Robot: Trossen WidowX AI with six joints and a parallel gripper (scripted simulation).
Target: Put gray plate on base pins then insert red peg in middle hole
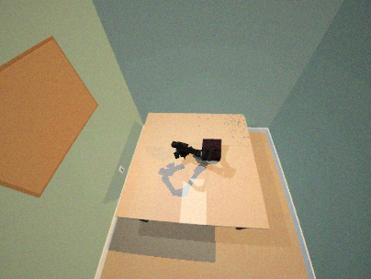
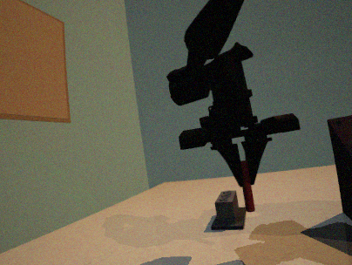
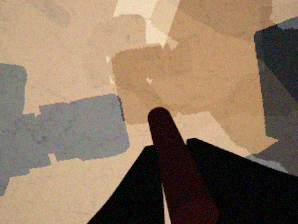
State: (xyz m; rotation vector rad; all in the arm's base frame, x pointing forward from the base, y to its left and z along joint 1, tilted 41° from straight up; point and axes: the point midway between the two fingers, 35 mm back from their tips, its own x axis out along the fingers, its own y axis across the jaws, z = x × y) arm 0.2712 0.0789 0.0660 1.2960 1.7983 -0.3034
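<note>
Now: the gray plate 80 mm ahead of my gripper tip, 150 mm to the right of it and 70 mm below it. Round my gripper tip: pin base (80 mm ahead, 150 mm to the right, 110 mm below); red peg (right at my gripper tip).
</note>
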